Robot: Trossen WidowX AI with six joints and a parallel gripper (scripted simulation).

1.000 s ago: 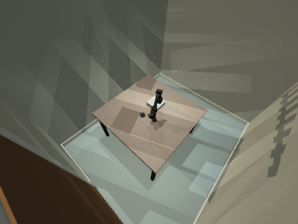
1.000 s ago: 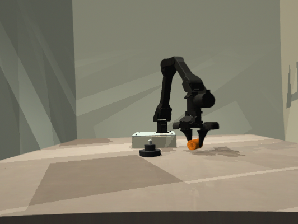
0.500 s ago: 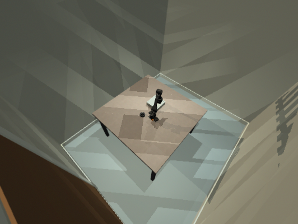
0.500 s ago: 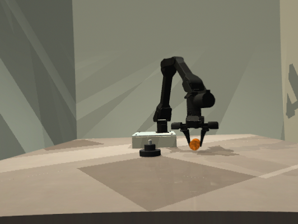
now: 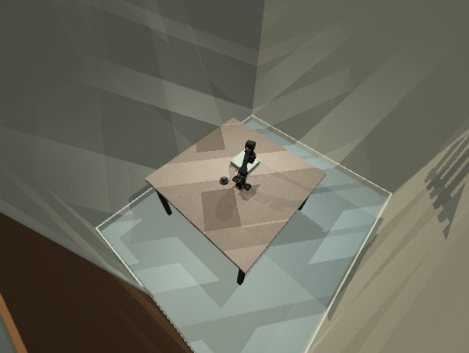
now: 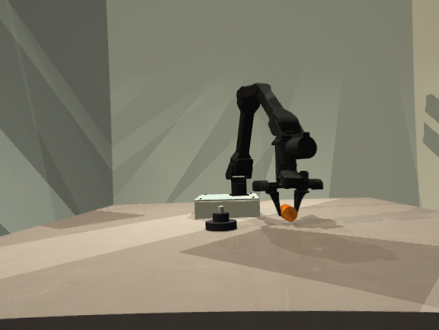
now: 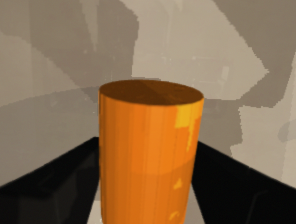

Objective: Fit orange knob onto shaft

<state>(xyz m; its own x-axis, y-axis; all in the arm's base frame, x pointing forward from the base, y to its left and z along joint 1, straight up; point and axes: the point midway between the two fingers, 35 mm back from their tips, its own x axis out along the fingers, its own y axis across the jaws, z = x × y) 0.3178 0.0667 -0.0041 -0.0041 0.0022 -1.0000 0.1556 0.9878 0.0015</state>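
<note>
Right now my gripper tip is 10 mm below the orange knob and 10 mm short of it. From my gripper tip the other things lie so: round pedestal (190 mm to the right, 10 mm ahead, 10 mm above).
</note>
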